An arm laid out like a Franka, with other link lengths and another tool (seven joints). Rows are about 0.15 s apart.
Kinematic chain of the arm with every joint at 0, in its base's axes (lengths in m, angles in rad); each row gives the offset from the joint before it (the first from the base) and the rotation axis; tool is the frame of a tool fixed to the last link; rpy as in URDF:
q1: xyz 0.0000 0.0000 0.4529 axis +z
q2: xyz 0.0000 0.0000 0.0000 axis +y
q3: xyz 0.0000 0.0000 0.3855 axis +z
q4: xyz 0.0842 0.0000 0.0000 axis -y
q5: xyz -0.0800 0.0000 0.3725 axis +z
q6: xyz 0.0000 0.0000 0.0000 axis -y
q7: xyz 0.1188 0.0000 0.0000 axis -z
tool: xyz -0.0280 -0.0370 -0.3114 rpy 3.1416 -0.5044 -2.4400
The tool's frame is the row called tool.
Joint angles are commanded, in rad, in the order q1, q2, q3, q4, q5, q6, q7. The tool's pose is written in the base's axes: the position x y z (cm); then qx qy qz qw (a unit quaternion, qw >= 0). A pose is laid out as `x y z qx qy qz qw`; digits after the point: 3 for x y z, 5 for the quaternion.
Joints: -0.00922, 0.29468, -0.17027, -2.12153, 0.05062, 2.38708, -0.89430
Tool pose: 60.222 -15.403 25.986 0.61960 -0.74166 0.15493 0.20502
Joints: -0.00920, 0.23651, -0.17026, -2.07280, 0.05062, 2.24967, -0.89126
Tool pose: 59.501 -14.870 29.981 0.62294 -0.74079 0.13870 0.20960
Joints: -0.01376, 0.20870, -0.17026, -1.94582, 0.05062, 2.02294, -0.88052
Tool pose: 58.737 -14.517 34.970 0.62609 -0.73772 0.10737 0.22859
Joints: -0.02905, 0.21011, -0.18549, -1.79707, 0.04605, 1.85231, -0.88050
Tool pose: 59.264 -16.243 40.160 0.61941 -0.74182 0.09724 0.23787
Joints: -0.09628, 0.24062, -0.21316, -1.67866, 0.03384, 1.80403, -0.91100
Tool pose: 60.453 -22.757 43.476 0.59378 -0.76097 0.11201 0.23622
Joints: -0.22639, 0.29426, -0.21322, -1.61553, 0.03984, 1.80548, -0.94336
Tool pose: 59.341 -31.114 43.035 0.55515 -0.78953 0.10572 0.23931
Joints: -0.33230, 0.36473, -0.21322, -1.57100, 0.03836, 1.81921, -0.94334
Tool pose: 57.367 -38.123 40.663 0.51401 -0.81426 0.09219 0.25354
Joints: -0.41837, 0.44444, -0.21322, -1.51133, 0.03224, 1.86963, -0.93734
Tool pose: 56.687 -44.911 38.614 0.47473 -0.83475 0.10008 0.26041
